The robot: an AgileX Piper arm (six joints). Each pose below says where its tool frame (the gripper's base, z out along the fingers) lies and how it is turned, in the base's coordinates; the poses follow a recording.
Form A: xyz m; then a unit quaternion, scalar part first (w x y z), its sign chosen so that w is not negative.
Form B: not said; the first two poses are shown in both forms.
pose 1, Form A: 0.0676 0.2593 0.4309 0.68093 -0.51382 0.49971 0.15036
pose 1, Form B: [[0.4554 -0.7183 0.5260 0.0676], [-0.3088 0.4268 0.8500 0.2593], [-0.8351 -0.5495 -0.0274 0.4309], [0 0 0 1]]
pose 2, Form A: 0.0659 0.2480 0.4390 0.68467 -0.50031 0.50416 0.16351
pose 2, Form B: [[0.4382 -0.7284 0.5268 0.0659], [-0.2806 0.4459 0.8500 0.2480], [-0.8540 -0.5202 -0.0090 0.4390], [0 0 0 1]]
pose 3, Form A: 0.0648 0.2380 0.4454 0.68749 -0.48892 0.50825 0.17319
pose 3, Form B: [[0.4234 -0.7351 0.5295 0.0648], [-0.2589 0.4619 0.8483 0.2380], [-0.8682 -0.4962 0.0053 0.4454], [0 0 0 1]]
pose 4, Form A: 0.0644 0.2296 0.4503 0.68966 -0.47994 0.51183 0.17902
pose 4, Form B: [[0.4120 -0.7382 0.5341 0.0644], [-0.2444 0.4752 0.8453 0.2296], [-0.8778 -0.4787 0.0154 0.4503], [0 0 0 1]]
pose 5, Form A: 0.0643 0.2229 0.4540 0.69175 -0.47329 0.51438 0.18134
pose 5, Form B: [[0.4051 -0.7378 0.5400 0.0643], [-0.2360 0.4862 0.8414 0.2229], [-0.8833 -0.4682 0.0228 0.4540], [0 0 0 1]]
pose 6, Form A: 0.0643 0.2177 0.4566 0.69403 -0.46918 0.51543 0.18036
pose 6, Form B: [[0.4036 -0.7340 0.5462 0.0643], [-0.2333 0.4947 0.8372 0.2177], [-0.8847 -0.4653 0.0284 0.4566], [0 0 0 1]]
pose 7, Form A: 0.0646 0.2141 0.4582 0.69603 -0.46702 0.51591 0.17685
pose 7, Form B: [[0.4051 -0.7281 0.5530 0.0646], [-0.2357 0.5012 0.8326 0.2141], [-0.8834 -0.4676 0.0315 0.4582], [0 0 0 1]]
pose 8, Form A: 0.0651 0.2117 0.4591 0.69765 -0.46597 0.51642 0.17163
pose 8, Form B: [[0.4077 -0.7208 0.5606 0.0651], [-0.2418 0.5068 0.8274 0.2117], [-0.8805 -0.4729 0.0324 0.4591], [0 0 0 1]]
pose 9, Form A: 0.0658 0.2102 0.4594 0.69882 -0.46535 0.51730 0.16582
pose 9, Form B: [[0.4098 -0.7132 0.5687 0.0658], [-0.2497 0.5119 0.8220 0.2102], [-0.8773 -0.4788 0.0317 0.4594], [0 0 0 1]]
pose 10, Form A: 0.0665 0.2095 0.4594 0.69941 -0.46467 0.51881 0.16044
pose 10, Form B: [[0.4102 -0.7066 0.5766 0.0665], [-0.2577 0.5167 0.8165 0.2095], [-0.8748 -0.4835 0.0298 0.4594], [0 0 0 1]]
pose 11, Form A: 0.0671 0.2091 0.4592 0.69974 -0.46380 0.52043 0.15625
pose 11, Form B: [[0.4095 -0.7014 0.5834 0.0671], [-0.2641 0.5210 0.8117 0.2091], [-0.8733 -0.4864 0.0281 0.4592], [0 0 0 1]]
